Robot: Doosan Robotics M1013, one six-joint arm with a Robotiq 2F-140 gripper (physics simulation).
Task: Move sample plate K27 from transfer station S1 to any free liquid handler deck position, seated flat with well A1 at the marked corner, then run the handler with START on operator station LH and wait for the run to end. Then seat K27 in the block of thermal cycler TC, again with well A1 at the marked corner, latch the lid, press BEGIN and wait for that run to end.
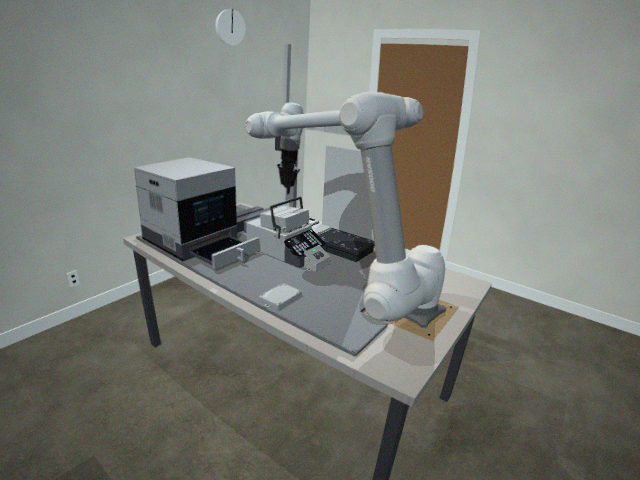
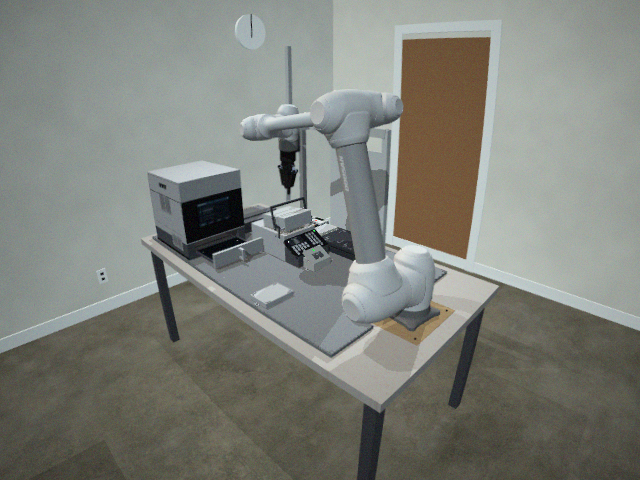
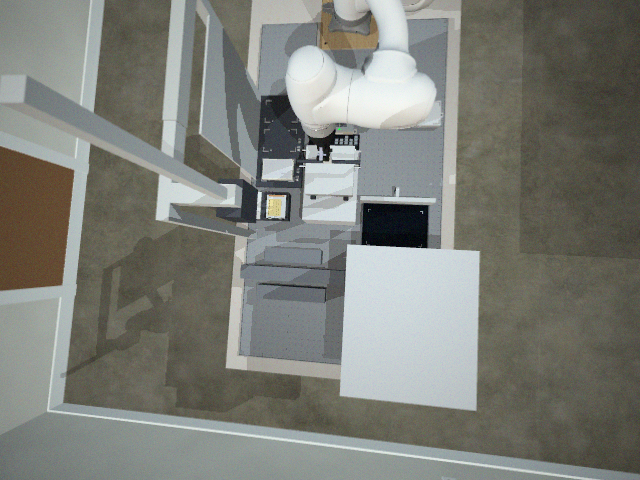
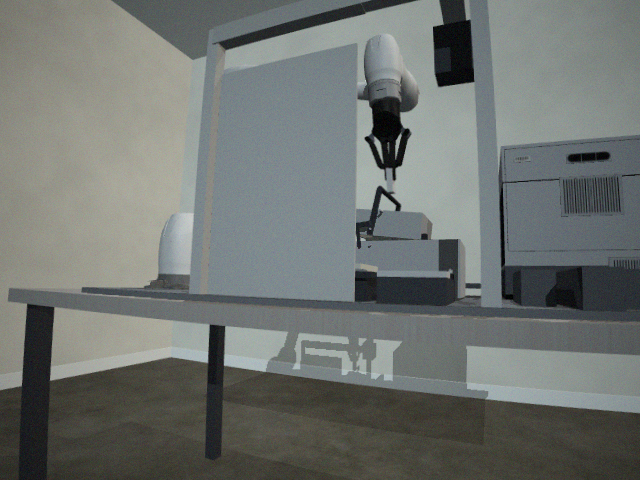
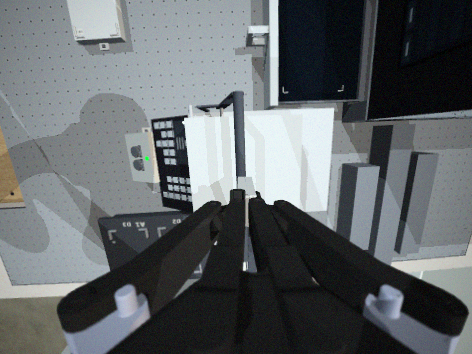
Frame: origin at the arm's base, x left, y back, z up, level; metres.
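Seen in the pictures: gripper, fingertip midpoint: point(image 1: 286, 199) point(image 2: 287, 200) point(image 3: 327, 161) point(image 4: 391, 193) point(image 5: 244, 187); arm's base, origin of the base link: point(image 1: 417, 309) point(image 2: 409, 312) point(image 3: 352, 14).
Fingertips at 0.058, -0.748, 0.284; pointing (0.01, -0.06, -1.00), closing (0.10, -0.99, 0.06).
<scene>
Offsets run from my fingertips to a thing's top centre, as dx, dy, dz. "*": to the spot under its first point. Level surfaces: height alone.
My gripper point(image 1: 288, 191) point(image 2: 288, 192) point(image 4: 390, 190) point(image 5: 244, 187) is shut and empty, pointing down over the thermal cycler, its tips close to the top of the black lid handle point(image 4: 376, 205) point(image 5: 239, 135). Contact is unclear. The white lid point(image 1: 284, 218) point(image 3: 330, 178) point(image 4: 403, 224) lies nearly level on the cycler body point(image 3: 330, 209) point(image 4: 413, 248); its latch state is unclear, and its block is hidden. The dark handler deck {dz -0.217} point(image 1: 346, 242) point(image 3: 279, 124) has a white plate {-0.226, +0.001, -0.201} point(image 3: 278, 169) at one end. A two-button box {* -0.007, +0.225, -0.213} point(image 5: 137, 157) shows a green light. No K27 label is readable.
A large instrument point(image 1: 180, 191) point(image 3: 410, 325) has its black drawer point(image 3: 395, 224) point(image 5: 320, 50) out. A pale flat block {+0.307, +0.333, -0.250} point(image 1: 280, 294) point(image 5: 95, 20) lies near the front edge. A yellow-marked item {-0.207, -0.146, -0.220} point(image 3: 277, 206), grey bars {* -0.099, -0.331, -0.210} point(image 3: 292, 255), an upright panel point(image 4: 284, 180) and a frame post {* -0.309, -0.280, -0.032} point(image 4: 485, 155) stand around the cycler.
</scene>
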